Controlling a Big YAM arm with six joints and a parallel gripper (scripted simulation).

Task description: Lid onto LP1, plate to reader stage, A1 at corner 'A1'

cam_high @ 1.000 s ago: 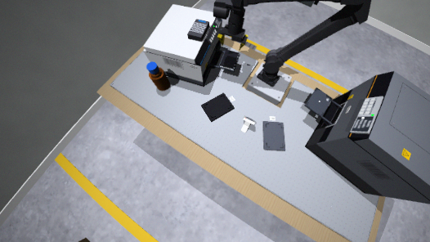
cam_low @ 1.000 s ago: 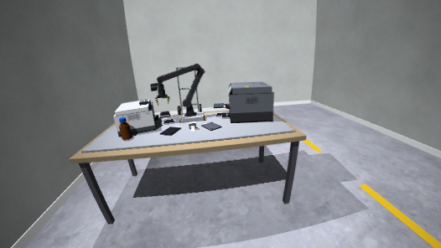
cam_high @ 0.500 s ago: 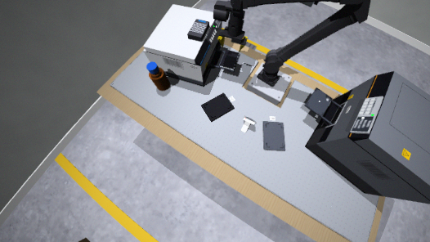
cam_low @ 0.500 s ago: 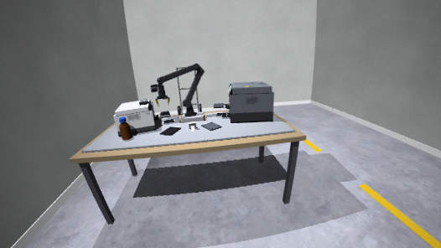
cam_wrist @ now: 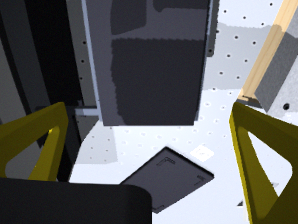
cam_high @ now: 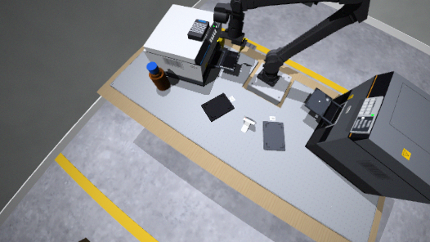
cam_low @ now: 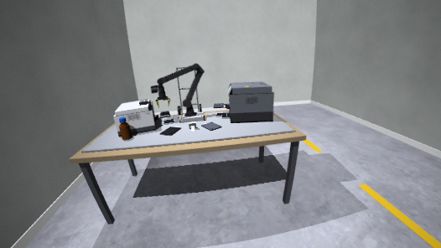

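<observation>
Now: hand 7 cm above the glossy lid. Round my hand: white well plate: 8 cm below; black bench pad: 26 cm ahead, 16 cm below, 11 cm to the left; brown capped bottle: 36 cm ahead, 26 cm to the right, 6 cm below.
</observation>
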